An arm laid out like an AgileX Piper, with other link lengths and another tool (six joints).
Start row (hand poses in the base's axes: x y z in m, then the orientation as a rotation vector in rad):
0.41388 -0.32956 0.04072 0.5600 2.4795 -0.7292
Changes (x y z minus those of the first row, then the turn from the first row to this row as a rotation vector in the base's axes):
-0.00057 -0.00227 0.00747 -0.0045 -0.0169 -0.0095
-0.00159 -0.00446 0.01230 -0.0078 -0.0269 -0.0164
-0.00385 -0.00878 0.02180 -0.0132 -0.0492 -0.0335
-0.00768 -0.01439 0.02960 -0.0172 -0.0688 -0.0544
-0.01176 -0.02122 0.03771 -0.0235 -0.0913 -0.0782
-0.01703 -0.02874 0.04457 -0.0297 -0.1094 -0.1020
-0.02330 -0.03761 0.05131 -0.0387 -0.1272 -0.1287
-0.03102 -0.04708 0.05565 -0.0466 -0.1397 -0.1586
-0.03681 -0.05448 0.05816 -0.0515 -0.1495 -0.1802
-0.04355 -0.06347 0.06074 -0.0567 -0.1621 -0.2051
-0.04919 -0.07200 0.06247 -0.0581 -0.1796 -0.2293
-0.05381 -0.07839 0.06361 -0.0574 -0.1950 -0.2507
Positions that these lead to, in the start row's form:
0.41331 -0.33183 0.04819 0.5744 2.4607 -0.7306
0.41229 -0.33402 0.05302 0.5842 2.4490 -0.7326
0.41003 -0.33834 0.06252 0.6088 2.4237 -0.7354
0.40620 -0.34395 0.07032 0.6378 2.4008 -0.7390
0.40212 -0.35078 0.07843 0.6698 2.3734 -0.7449
0.39685 -0.35830 0.08529 0.7007 2.3497 -0.7526
0.39058 -0.36717 0.09203 0.7338 2.3241 -0.7644
0.38286 -0.37664 0.09637 0.7701 2.3028 -0.7784
0.37707 -0.38404 0.09888 0.7966 2.2869 -0.7871
0.37033 -0.39303 0.10146 0.8273 2.2671 -0.7957
0.36469 -0.40156 0.10319 0.8590 2.2446 -0.7973
0.36007 -0.40795 0.10433 0.8875 2.2254 -0.7964

